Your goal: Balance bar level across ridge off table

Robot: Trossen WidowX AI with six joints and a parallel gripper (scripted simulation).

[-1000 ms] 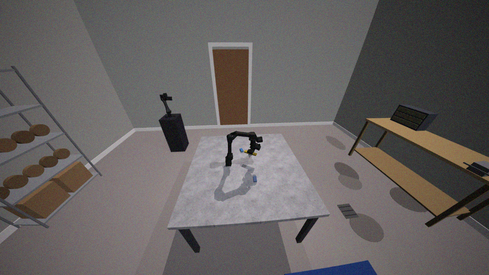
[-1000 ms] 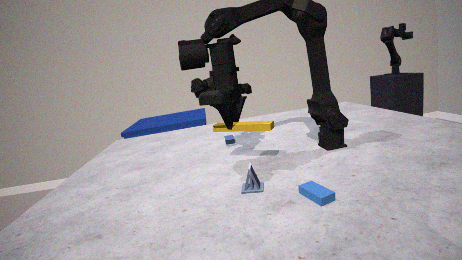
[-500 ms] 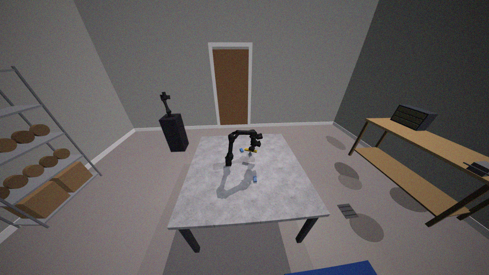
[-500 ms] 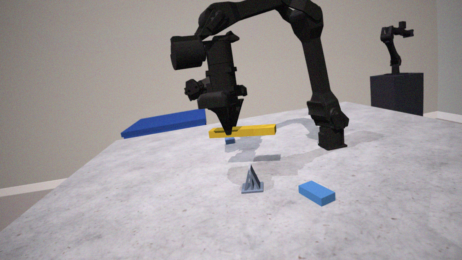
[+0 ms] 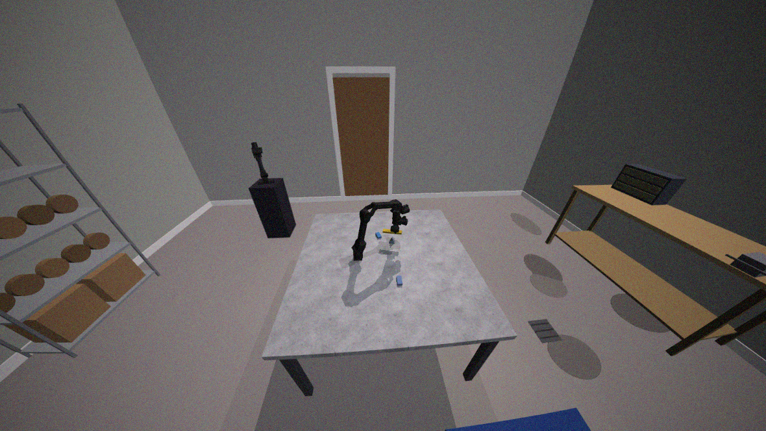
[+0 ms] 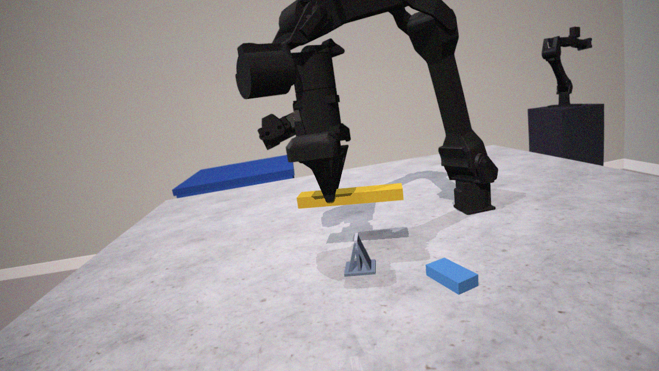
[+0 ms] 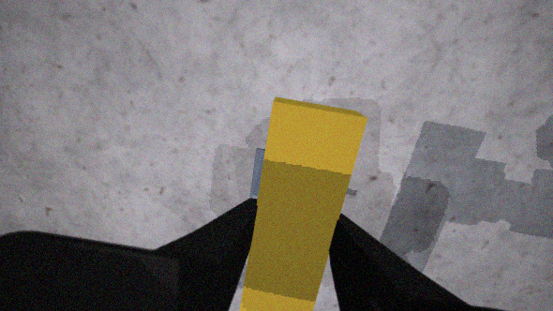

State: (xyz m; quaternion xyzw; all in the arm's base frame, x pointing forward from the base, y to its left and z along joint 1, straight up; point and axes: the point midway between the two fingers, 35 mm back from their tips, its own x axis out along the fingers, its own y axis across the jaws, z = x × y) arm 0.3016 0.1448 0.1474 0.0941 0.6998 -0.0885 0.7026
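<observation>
Now: the grey triangular ridge 90 mm below my gripper tip, 30 mm behind it and 20 mm to the left of it. From my gripper tip the other things lie so: yellow bar (30 mm behind, 10 mm to the left); then blue block (130 mm behind, 100 mm to the left, 100 mm below).
</observation>
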